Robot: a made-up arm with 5 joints. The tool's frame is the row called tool. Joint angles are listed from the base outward. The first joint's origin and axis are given. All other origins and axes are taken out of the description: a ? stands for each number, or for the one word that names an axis. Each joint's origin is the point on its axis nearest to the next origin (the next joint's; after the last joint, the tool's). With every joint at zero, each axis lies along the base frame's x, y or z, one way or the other. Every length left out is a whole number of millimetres.
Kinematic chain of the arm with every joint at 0, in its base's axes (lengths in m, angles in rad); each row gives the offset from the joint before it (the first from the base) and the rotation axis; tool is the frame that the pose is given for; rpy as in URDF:
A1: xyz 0 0 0.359 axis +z
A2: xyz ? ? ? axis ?
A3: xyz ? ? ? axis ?
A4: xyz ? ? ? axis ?
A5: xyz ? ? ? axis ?
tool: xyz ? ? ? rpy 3.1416 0 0
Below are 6 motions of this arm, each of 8 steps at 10 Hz.
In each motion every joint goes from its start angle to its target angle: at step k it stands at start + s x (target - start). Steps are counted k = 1, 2, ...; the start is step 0. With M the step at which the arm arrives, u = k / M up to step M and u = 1 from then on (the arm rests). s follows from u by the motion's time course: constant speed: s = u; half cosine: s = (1 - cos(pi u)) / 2; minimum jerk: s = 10 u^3 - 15 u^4 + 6 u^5.
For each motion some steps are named. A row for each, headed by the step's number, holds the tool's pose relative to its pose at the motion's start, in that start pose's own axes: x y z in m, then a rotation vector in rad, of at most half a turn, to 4 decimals.
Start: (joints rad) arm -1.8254 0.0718 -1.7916 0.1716 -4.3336
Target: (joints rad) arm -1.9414 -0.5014 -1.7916 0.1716 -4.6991
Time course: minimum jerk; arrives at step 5
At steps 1, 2, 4, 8:
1: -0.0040 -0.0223 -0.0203 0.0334 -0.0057 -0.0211
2: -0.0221 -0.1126 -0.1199 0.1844 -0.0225 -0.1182
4: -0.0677 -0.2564 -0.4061 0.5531 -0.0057 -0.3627
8: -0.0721 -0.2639 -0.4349 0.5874 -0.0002 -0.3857

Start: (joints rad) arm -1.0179 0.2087 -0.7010 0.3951 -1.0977
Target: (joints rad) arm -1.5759 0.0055 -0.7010 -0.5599 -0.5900
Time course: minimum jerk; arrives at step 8
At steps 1, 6, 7, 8:
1: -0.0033 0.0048 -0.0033 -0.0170 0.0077 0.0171
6: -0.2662 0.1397 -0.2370 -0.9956 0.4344 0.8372
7: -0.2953 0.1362 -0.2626 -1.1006 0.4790 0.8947
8: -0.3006 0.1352 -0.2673 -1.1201 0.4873 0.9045

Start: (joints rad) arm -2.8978 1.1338 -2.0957 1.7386 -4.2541
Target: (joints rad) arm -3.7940 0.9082 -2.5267 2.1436 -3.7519
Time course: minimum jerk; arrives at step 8
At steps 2, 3, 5, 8:
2: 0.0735 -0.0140 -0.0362 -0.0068 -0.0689 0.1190
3: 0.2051 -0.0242 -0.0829 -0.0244 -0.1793 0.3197
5: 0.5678 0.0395 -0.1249 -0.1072 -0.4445 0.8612
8: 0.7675 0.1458 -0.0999 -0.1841 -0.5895 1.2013

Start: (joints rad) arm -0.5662 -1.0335 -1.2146 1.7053 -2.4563
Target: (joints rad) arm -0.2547 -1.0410 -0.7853 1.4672 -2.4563
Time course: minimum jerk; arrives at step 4
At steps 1, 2, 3, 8:
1: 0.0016 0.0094 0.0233 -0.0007 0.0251 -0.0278
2: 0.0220 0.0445 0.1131 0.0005 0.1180 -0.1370
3: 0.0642 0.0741 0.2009 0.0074 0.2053 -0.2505
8: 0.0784 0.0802 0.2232 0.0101 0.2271 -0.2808

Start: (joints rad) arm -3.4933 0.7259 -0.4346 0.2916 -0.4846
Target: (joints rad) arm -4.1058 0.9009 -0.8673 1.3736 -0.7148
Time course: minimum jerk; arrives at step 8
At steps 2, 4, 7, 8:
2: -0.0014 0.0154 0.0030 0.0733 -0.0573 0.0276
4: -0.0215 0.0704 0.0081 0.3978 -0.2370 0.1043
7: -0.0745 0.1294 0.0003 0.8658 -0.3569 0.1309
8: -0.0767 0.1313 -0.0002 0.8822 -0.3588 0.1304

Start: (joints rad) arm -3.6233 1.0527 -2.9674 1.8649 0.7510
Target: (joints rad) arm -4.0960 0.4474 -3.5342 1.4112 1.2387
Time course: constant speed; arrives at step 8
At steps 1, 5, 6, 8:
1: 0.0119 0.0538 -0.1080 0.1368 0.1506 0.1193
5: -0.1169 0.3206 -0.4841 0.6982 0.7603 0.5392
6: -0.1929 0.3852 -0.5524 0.8440 0.9161 0.6160
8: -0.3863 0.4913 -0.6444 1.1428 1.2314 0.7132

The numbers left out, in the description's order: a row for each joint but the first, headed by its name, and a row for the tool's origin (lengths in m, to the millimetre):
A2: xyz 0 0 0, axis +y
A3: xyz 0.057 0 0.304, axis +y
A4: xyz 0.115 0 -0.508, axis +y
A5: xyz 0.098 0 -0.125, axis -z
tool: xyz 0 0 0

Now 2 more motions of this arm.
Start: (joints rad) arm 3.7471 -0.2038 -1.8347 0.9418 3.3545
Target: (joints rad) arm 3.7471 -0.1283 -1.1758 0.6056 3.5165
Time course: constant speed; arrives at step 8
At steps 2, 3, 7, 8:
2: 0.0546 -0.0118 0.0982 0.0230 0.0969 0.0405
3: 0.0876 -0.0189 0.1433 0.0360 0.1450 0.0606
7: 0.2525 -0.0546 0.2899 0.0976 0.3348 0.1403
8: 0.3002 -0.0649 0.3167 0.1155 0.3815 0.1598

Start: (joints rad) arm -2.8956 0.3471 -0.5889 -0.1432 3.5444
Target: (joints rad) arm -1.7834 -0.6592 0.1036 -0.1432 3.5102
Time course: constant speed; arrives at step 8
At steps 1, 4, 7, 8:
1: 0.0325 0.0636 -0.0372 -0.0657 -0.0147 -0.1321
4: 0.1749 0.1898 -0.1509 -0.2887 -0.0456 -0.5149
7: 0.3379 0.2149 -0.2486 -0.5474 -0.0497 -0.8751
8: 0.3886 0.2047 -0.2741 -0.6409 -0.0436 -0.9894

